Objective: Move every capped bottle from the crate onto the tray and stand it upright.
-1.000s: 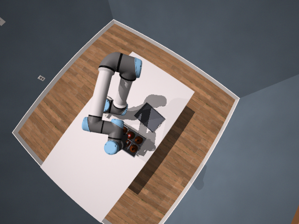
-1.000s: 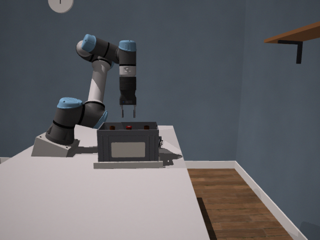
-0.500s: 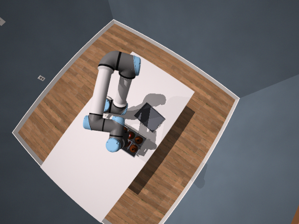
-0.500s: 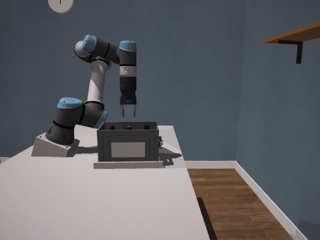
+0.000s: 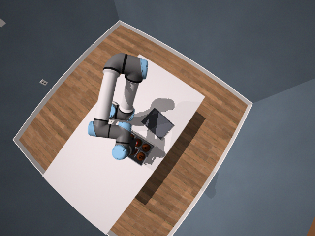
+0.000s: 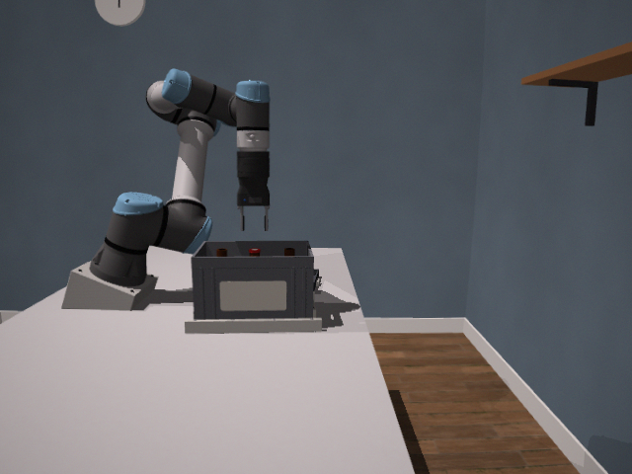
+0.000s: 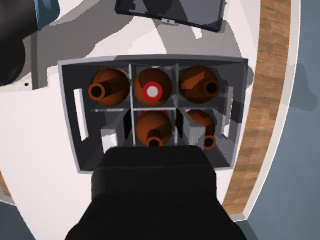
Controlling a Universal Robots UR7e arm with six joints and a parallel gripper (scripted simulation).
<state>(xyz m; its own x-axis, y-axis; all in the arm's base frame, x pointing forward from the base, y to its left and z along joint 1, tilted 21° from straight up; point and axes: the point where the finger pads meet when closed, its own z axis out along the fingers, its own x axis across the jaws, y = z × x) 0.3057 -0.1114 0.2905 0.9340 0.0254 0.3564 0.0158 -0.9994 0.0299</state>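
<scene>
Now: hand 15 cm above the capped bottle and 2 cm to the right of it. The rest, counted from my hand: dark grey crate (15 cm below, 2 cm to the right); flat tray (27 cm to the left, 22 cm below, 5 cm ahead).
</scene>
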